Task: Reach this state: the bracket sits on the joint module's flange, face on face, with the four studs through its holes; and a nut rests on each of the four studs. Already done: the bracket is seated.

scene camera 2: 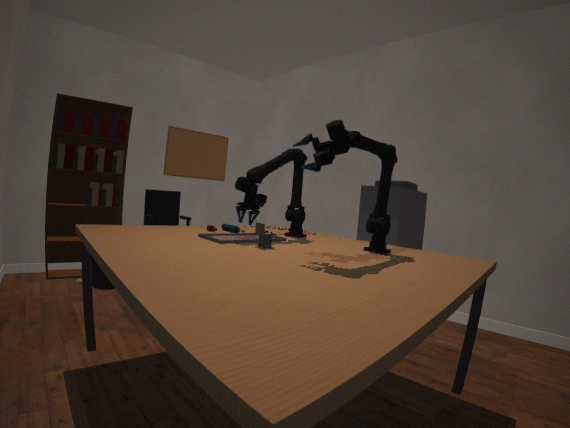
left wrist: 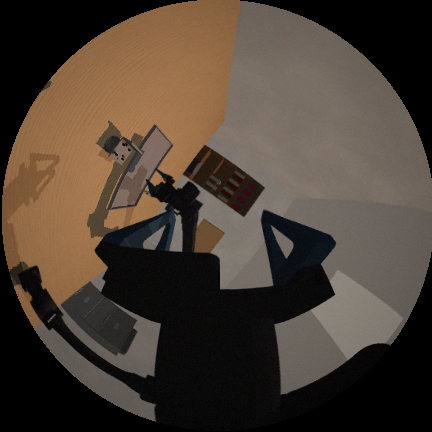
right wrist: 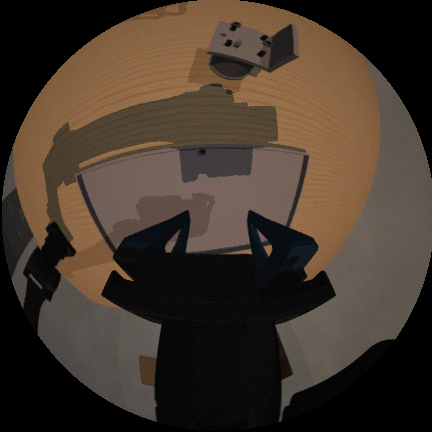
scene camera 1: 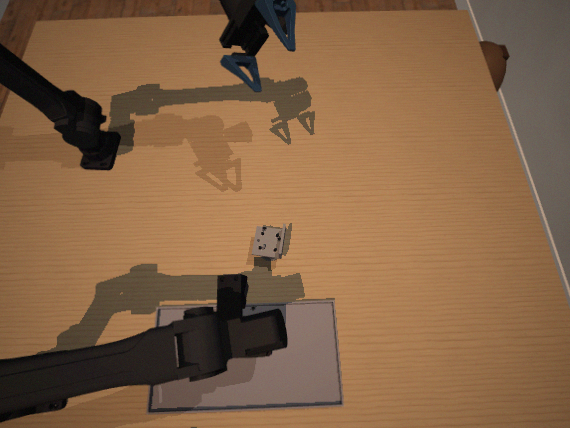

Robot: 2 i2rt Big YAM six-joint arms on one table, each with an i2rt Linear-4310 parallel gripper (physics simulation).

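Places are measured from the left arm's base along level axes (x back, y right, z up), in centimetres.
Where they show: left gripper, fingertip midpoint: (scene camera 2: 296,156) (left wrist: 217,214) (scene camera 1: 274,72); right gripper, fingertip midpoint: (scene camera 2: 245,223) (left wrist: 150,173) (right wrist: 218,214); left arm's base, origin of the base link: (scene camera 2: 377,251) (scene camera 1: 102,151); right arm's base, origin of the base link: (scene camera 2: 295,236) (right wrist: 60,238).
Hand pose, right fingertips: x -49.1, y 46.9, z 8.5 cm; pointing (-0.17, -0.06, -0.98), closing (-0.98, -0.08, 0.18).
Note:
Each offset is from my right fingertips to the top centre of the thing. "*": to the spot under its first point.
The light grey bracket (scene camera 1: 268,240) sits on the dark round joint module {dx -1.7, dy -20.4, dz -1.1 cm} (right wrist: 231,66) near the table's middle. Dark spots mark its four holes, and I cannot tell studs from nuts. A single small dark nut {dx +1.3, dy -5.7, dz -7.6 cm} (right wrist: 202,151) lies at the far edge of the grey tray (scene camera 1: 248,354). My right gripper (right wrist: 218,214) hovers over the tray, short of the nut, open and empty. It also shows in scene camera 2 (scene camera 2: 248,214), but its arm hides it in scene camera 1. My left gripper (scene camera 1: 257,46) is wide open and empty, raised high at the far side of the table.
A red object {dx -1.3, dy +34.5, dz -5.1 cm} (scene camera 2: 211,228) and a blue object {* dx +9.9, dy +32.2, dz -6.3 cm} (scene camera 2: 230,228) lie beyond the tray. The left arm's base (scene camera 1: 98,154) stands on the table at the left of scene camera 1. The right arm's links stretch across the tray's near left part.

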